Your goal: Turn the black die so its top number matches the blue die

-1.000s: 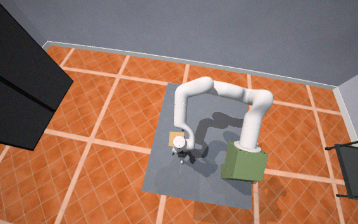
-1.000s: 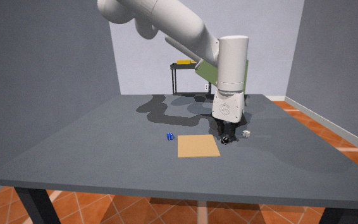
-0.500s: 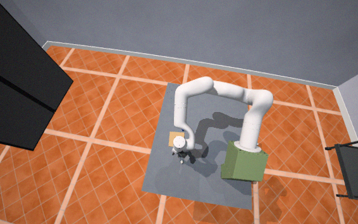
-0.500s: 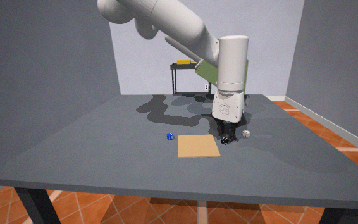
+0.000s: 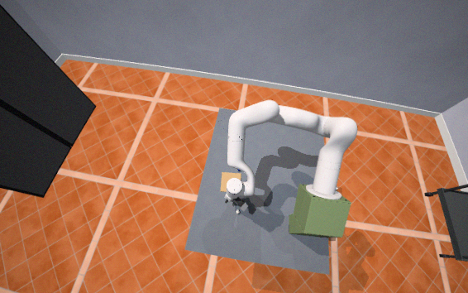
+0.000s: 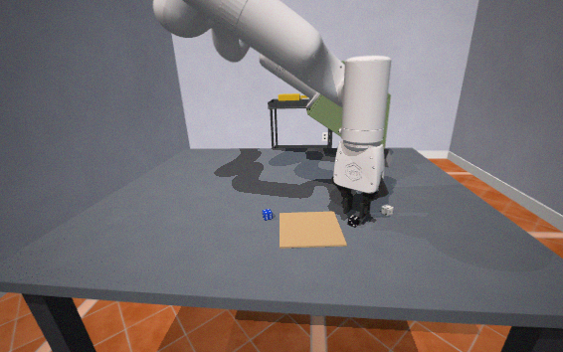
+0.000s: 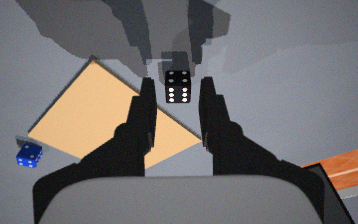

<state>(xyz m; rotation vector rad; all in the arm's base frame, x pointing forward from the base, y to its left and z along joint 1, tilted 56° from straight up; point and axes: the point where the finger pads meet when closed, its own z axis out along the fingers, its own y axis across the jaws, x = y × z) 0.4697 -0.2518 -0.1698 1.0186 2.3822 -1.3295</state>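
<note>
Now: the black die 10 mm ahead of my hand and 40 mm below it. The rest, counted from my hand: tan mat (10 mm ahead, 110 mm to the right, 40 mm below); white die (40 mm behind, 90 mm to the left, 40 mm below); blue die (40 mm behind, 210 mm to the right, 40 mm below).
</note>
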